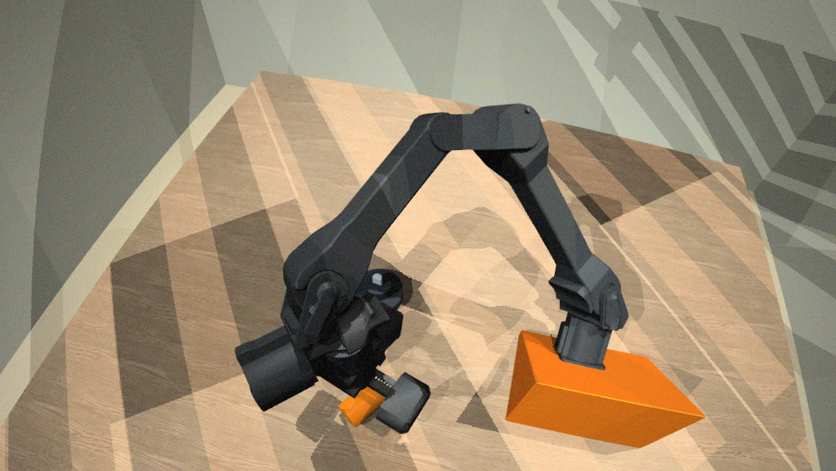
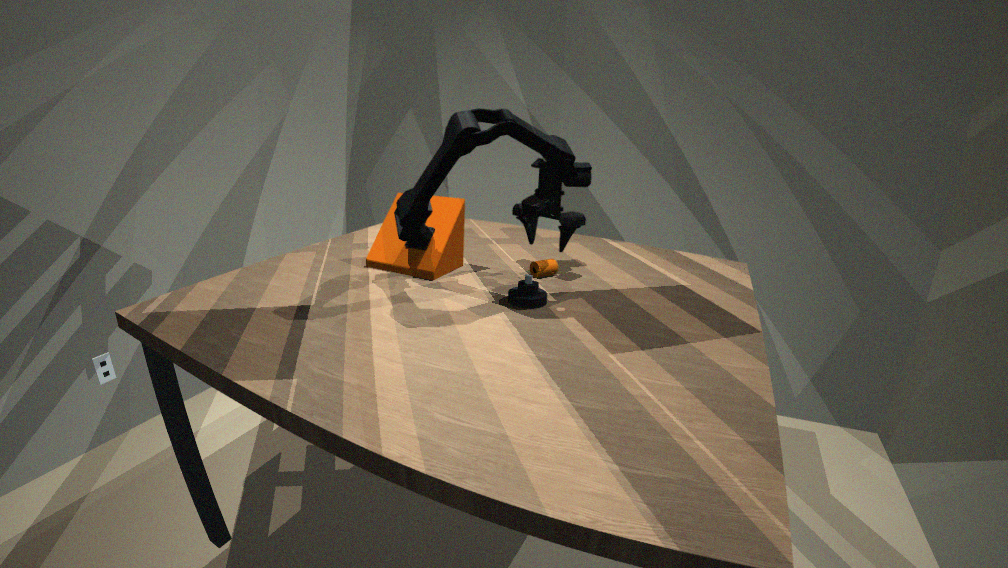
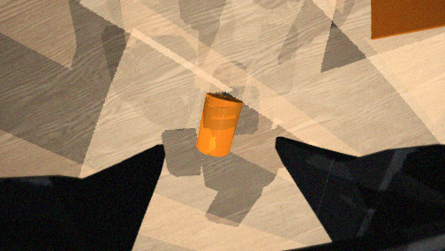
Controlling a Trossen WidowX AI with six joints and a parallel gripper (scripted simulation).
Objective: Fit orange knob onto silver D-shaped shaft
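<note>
The orange knob lies 50 mm below my gripper tip, 10 mm to the left of it and 10 mm ahead of it. From my gripper tip the other things lie so: round pedestal 190 mm to the right, 40 mm below, 30 mm ahead.
</note>
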